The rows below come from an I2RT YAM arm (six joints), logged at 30 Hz.
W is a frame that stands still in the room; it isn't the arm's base.
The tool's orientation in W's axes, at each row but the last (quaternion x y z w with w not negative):
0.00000 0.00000 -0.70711 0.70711
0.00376 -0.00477 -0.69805 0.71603
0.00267 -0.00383 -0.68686 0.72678
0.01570 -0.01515 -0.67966 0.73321
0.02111 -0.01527 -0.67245 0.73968
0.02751 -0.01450 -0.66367 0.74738
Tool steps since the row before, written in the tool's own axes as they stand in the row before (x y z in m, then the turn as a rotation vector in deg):
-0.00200 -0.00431 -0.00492 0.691 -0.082 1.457
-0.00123 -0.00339 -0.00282 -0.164 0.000 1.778
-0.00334 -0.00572 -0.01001 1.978 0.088 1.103
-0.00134 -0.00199 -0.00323 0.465 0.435 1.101
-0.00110 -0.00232 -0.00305 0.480 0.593 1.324
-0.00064 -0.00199 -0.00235 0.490 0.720 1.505
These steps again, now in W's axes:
-0.00431 0.00200 -0.00492 -0.082 -0.691 1.457
-0.00339 0.00114 -0.00286 -0.026 0.166 1.778
-0.00581 0.00300 -0.01007 0.189 -1.968 1.108
-0.00194 0.00119 -0.00331 0.421 -0.433 1.119
-0.00226 0.00091 -0.00316 0.568 -0.436 1.350
-0.00191 0.00045 -0.00246 0.684 -0.435 1.538

